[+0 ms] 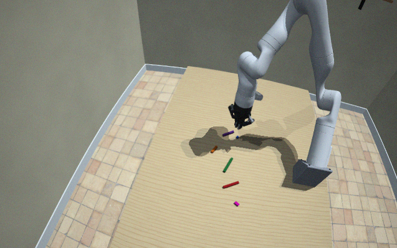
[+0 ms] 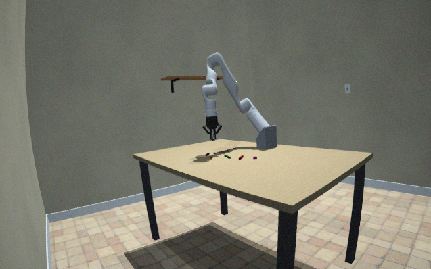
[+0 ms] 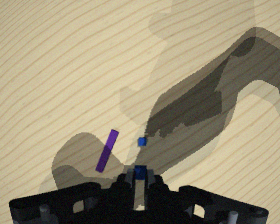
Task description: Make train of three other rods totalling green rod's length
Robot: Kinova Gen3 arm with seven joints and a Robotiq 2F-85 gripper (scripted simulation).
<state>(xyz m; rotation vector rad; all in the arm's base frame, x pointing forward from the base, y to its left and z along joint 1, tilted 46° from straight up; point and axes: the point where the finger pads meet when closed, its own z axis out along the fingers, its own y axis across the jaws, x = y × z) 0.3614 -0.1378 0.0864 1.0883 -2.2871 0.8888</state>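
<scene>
My hand is 3 cm short of the purple rod, 3 cm to the left of it and 11 cm above it. The rest, counted from my hand: green rod 2 cm ahead, 14 cm to the left, 11 cm below; then orange rod 9 cm ahead, 7 cm to the left, 11 cm below; then red rod 24 cm to the left, 11 cm below.
</scene>
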